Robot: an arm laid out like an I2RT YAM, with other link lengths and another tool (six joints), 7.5 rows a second.
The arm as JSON. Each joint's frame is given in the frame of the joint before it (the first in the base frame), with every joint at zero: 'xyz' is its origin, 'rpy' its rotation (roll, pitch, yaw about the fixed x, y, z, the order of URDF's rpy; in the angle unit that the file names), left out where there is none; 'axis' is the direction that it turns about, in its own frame. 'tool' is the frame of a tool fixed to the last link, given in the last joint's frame.
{
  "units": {
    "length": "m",
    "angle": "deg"
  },
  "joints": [
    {
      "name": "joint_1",
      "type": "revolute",
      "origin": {
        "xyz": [
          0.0,
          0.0,
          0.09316
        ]
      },
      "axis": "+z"
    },
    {
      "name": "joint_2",
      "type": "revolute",
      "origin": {
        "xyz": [
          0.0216,
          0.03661,
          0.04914
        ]
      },
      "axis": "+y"
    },
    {
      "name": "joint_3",
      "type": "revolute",
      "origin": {
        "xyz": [
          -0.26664,
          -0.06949,
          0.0
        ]
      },
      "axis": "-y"
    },
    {
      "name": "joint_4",
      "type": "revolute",
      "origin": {
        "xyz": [
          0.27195,
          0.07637,
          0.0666
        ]
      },
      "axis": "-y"
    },
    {
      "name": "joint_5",
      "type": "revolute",
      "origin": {
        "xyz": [
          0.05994,
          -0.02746,
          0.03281
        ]
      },
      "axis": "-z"
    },
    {
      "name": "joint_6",
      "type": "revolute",
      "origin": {
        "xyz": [
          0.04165,
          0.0,
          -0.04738
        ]
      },
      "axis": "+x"
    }
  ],
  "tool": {
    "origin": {
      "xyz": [
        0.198,
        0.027,
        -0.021
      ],
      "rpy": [
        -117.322,
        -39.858,
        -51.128
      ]
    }
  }
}
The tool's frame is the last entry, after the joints.
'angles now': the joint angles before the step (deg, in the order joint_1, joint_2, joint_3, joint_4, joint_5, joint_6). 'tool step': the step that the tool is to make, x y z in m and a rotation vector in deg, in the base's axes. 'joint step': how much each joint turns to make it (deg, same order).
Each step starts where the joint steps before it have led.
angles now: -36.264, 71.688, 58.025, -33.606, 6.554, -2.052
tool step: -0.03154, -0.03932, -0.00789, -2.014, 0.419, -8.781
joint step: -5.012, -0.811, -2.811, 2.710, 3.912, 1.519
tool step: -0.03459, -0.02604, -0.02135, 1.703, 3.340, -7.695
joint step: -4.588, 2.576, -0.394, -0.964, 2.859, 1.658
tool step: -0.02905, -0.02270, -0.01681, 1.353, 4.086, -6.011
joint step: -3.508, 4.070, 1.464, -1.334, 3.195, 0.728
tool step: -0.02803, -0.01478, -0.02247, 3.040, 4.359, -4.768
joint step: -3.441, 5.069, 1.774, -1.905, 1.966, 0.324
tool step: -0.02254, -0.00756, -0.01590, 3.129, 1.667, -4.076
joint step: -3.564, 3.226, 1.104, -1.615, -0.154, 0.703
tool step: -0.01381, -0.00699, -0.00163, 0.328, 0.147, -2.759
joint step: -2.253, 0.510, 0.282, -0.287, 0.178, 0.502
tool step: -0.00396, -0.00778, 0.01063, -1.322, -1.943, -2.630
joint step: -1.395, -1.099, 0.598, -0.083, -0.330, 1.635
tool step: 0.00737, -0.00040, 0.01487, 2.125, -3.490, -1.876
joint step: -1.254, 0.722, 4.442, -4.581, -3.344, 2.530
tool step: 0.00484, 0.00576, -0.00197, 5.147, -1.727, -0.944
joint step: -1.355, 3.320, 4.455, -5.163, -3.750, 1.319
